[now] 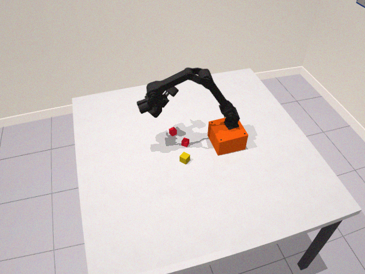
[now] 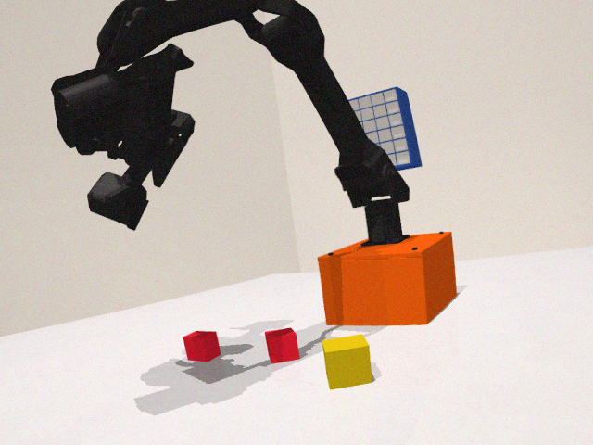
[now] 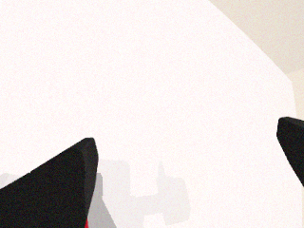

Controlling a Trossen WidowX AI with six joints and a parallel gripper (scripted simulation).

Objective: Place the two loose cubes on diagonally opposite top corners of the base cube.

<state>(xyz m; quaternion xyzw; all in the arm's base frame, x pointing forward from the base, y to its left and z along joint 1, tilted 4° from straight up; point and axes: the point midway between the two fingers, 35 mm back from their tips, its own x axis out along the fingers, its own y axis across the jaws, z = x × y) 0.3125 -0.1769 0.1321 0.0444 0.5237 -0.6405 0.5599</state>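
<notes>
The yellow cube is 26 cm to the left of my gripper tip, 19 cm below it and 1 cm behind it.
</notes>
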